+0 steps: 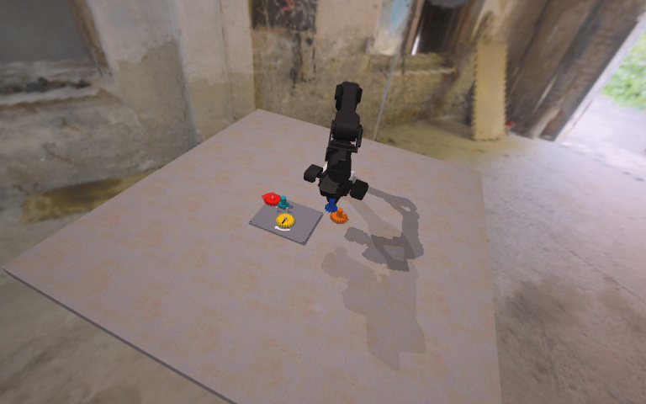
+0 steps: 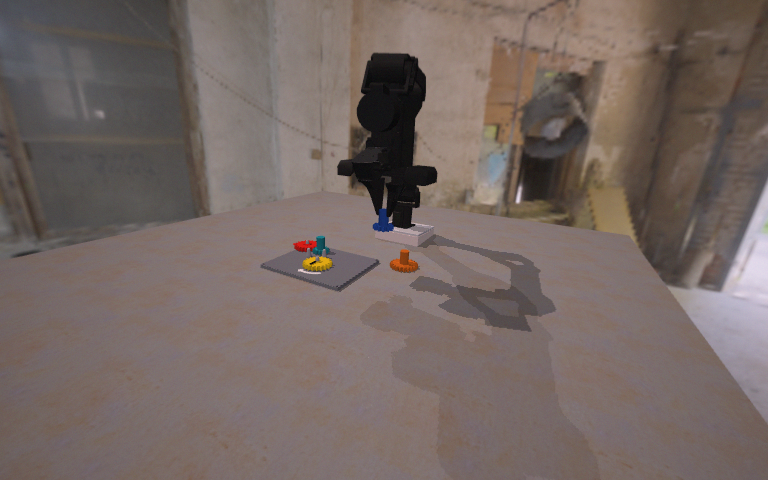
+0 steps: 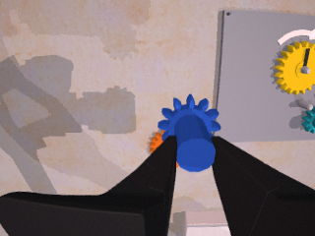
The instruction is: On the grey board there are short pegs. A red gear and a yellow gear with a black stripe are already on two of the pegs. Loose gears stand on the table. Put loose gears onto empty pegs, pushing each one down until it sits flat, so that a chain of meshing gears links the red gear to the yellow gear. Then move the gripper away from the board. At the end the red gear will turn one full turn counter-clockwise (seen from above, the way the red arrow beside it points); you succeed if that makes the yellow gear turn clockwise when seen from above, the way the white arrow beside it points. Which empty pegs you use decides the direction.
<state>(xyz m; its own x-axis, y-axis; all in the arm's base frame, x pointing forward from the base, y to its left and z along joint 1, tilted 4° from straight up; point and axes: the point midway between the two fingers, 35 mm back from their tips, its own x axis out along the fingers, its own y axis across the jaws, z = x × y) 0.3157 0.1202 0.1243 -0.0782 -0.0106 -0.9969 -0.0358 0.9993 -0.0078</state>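
Right now my gripper tip is 30 mm past the teal gear, 200 mm to the left of it and 120 mm above it. Round my gripper tip: blue gear: 10 mm below; orange gear: 90 mm behind, 130 mm below; yellow gear: 30 mm ahead, 150 mm to the right, 120 mm below.
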